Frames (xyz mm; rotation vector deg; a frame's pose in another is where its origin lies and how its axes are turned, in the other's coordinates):
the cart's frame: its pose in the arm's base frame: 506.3 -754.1 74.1 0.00 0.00 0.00
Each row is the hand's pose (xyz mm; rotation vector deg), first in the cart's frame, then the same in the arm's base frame.
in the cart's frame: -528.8 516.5 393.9 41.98 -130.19 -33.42
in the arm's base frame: -22.5 -237.6 468.0 41.98 -130.19 -33.42
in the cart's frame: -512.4 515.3 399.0 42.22 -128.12 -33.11
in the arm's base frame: -6.1 -238.8 473.1 42.22 -128.12 -33.11
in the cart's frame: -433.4 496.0 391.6 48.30 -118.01 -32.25
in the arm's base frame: 72.9 -258.1 465.7 48.30 -118.01 -32.25
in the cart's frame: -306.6 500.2 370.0 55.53 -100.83 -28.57
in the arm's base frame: 199.7 -253.9 444.1 55.53 -100.83 -28.57
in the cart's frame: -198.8 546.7 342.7 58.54 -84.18 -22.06
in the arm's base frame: 307.5 -207.4 416.8 58.54 -84.18 -22.06
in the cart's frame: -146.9 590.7 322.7 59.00 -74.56 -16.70
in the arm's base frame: 359.4 -163.4 396.8 59.00 -74.56 -16.70
